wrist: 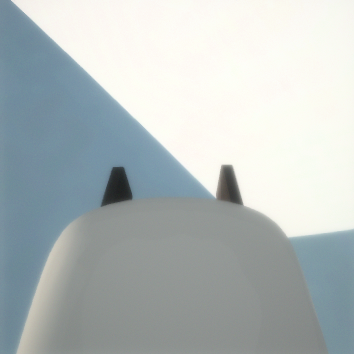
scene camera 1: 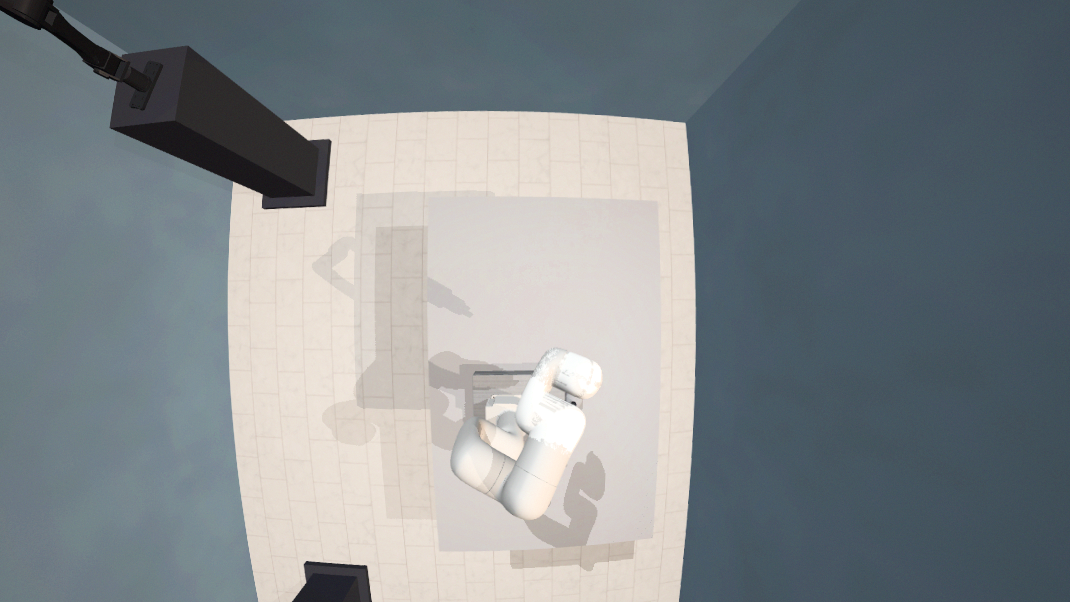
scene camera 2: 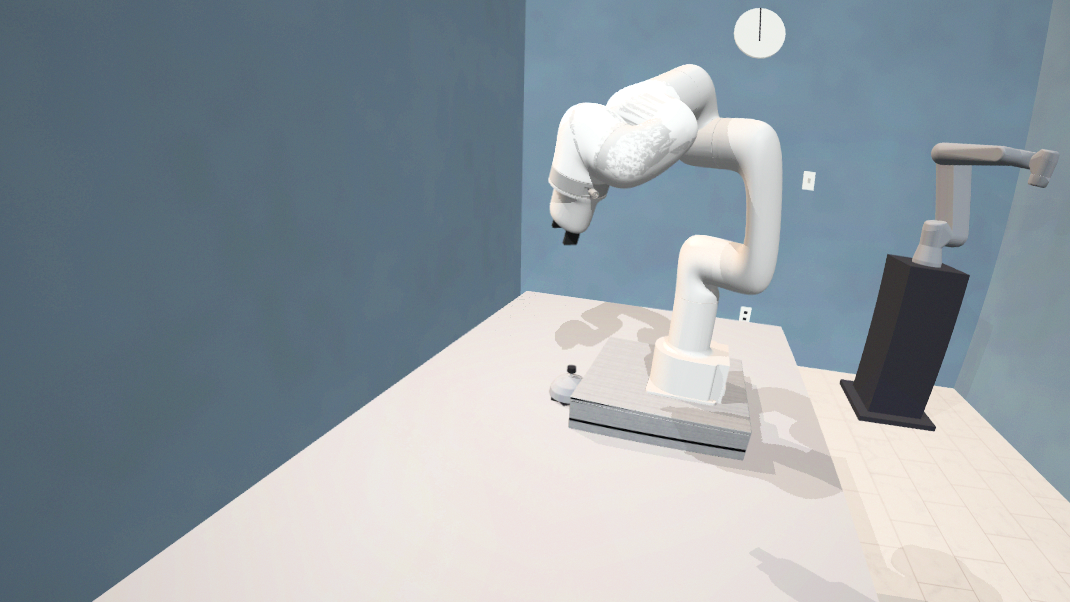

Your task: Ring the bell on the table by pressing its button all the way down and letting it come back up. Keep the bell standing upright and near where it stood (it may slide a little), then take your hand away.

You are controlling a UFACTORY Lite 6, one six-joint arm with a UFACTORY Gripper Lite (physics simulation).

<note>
I see a bell [scene camera 2: 563,386].
The wrist view misses the bell: it is out of frame.
</note>
